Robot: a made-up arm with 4 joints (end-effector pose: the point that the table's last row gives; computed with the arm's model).
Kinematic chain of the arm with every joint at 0, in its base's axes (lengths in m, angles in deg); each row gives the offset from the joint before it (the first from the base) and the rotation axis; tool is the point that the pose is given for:
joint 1: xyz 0 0 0.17 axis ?
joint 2: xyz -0.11 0 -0.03 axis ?
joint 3: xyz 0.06 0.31 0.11 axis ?
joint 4: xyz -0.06 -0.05 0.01 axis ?
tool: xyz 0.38 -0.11 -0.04
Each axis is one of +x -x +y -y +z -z.
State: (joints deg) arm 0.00 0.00 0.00 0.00
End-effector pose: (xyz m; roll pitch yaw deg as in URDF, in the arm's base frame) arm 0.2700 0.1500 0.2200 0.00 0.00 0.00
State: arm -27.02 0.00 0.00 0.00
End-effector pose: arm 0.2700 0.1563 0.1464 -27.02 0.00 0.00
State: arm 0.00 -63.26 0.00 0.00
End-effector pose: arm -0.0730 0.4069 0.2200 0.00 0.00 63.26
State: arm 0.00 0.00 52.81 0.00
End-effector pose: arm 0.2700 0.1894 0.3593 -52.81 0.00 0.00
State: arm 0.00 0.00 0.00 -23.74
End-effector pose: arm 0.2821 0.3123 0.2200 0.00 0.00 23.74
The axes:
joint 1: +x
joint 2: -z
joint 3: -x
joint 4: -z

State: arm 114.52 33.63 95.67 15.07
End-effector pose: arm 0.3408 -0.3341 0.0911 13.82 35.06 -1.56
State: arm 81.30 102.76 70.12 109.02
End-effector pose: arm 0.0913 -0.3877 0.4195 -100.37 -31.26 -106.41
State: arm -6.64 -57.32 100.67 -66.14
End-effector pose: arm -0.1694 0.3191 -0.0313 -129.16 67.15 21.68
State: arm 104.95 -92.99 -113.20 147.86
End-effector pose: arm -0.4898 0.1559 -0.2031 78.02 44.54 103.39
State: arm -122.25 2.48 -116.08 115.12
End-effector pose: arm -0.3495 -0.4521 -0.1365 4.54 -4.71 -114.10
